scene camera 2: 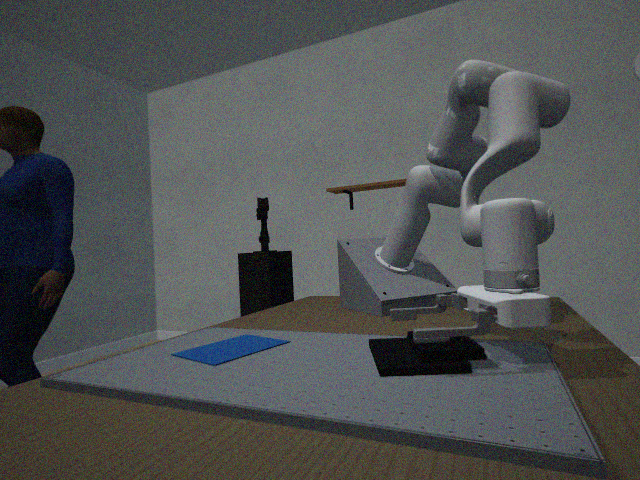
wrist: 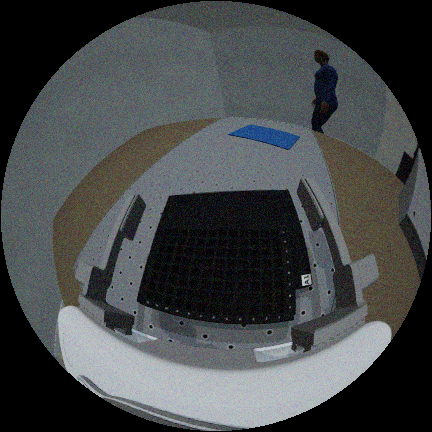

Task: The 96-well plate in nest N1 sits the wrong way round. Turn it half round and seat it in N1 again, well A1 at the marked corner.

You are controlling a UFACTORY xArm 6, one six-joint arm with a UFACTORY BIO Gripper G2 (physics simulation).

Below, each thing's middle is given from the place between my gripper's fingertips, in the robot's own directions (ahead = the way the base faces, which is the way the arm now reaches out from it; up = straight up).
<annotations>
My gripper is now 30 mm past the black 96-well plate (scene camera 2: 463, 348), 50 mm to the right of it and 30 mm above it. The rest, counted from my hand: black nest N1 (scene camera 2: 395, 349) (10 mm behind, 10 mm to the left, 50 mm below); then blue flat sheet (scene camera 2: 217, 353) (40 mm ahead, 310 mm to the right, 50 mm below).
</annotations>
